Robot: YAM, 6 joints.
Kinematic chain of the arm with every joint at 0, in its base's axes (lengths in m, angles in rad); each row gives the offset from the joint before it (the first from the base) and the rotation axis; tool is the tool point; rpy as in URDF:
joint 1: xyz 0 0 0.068 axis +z
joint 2: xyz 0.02 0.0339 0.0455 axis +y
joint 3: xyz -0.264 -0.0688 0 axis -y
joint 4: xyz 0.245 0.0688 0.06 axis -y
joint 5: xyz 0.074 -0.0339 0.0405 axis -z
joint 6: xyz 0.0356 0 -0.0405 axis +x
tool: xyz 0 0 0 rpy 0 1.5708 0
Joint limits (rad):
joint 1: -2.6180..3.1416
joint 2: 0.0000..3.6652
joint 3: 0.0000..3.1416
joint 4: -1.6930..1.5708
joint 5: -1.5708..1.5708
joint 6: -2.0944..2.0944
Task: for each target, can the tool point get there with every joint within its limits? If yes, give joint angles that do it. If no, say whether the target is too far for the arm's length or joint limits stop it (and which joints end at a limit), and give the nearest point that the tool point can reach.
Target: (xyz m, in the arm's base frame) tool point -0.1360 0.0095 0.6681
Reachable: yes | joints -0.0927 0.8709 2.0187 0.7207 0.0868 0.6402
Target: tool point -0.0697 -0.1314 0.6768
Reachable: yes | joints -2.0830 1.3722 2.0329 0.6879 -0.1030 1.6788
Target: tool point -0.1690 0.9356 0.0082
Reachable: no: too far | nearest point -0.1141 0.6317 0.0431 | short by 0.311 m
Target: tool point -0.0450 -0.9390 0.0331
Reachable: no: too far | nearest point -0.0308 -0.6427 0.0590 | short by 0.298 m
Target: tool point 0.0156 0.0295 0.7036
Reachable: yes | joints 1.1551 1.2024 2.2818 0.0612 0.0675 -0.9360
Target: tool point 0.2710 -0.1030 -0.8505
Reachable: no: too far | nearest point 0.2492 -0.0947 -0.3799 | short by 0.471 m
